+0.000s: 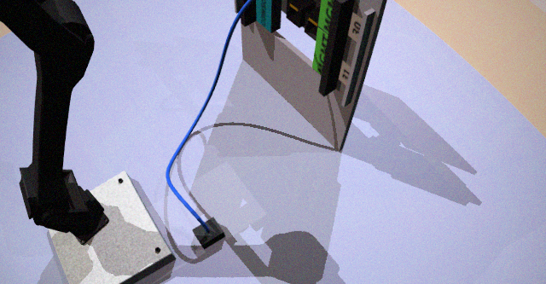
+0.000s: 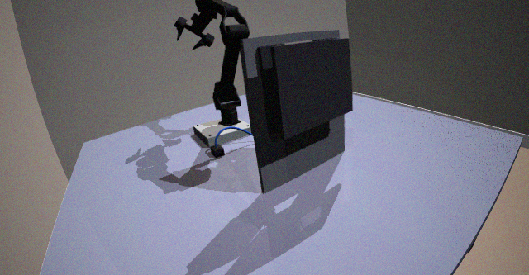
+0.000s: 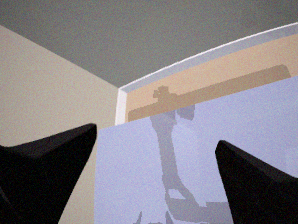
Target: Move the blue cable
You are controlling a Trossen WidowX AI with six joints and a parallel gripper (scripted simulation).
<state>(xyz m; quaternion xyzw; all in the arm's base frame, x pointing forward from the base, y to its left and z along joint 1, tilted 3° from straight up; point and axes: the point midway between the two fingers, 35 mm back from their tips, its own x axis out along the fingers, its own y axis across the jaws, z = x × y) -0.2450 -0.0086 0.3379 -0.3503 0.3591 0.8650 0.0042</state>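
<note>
Now: gripper tip 700 mm short of the blue plug, 50 mm to the left of it and 70 mm above it. Also, from my gripper tip: black anchor block 410 mm ahead, 160 mm to the right, 330 mm below.
</note>
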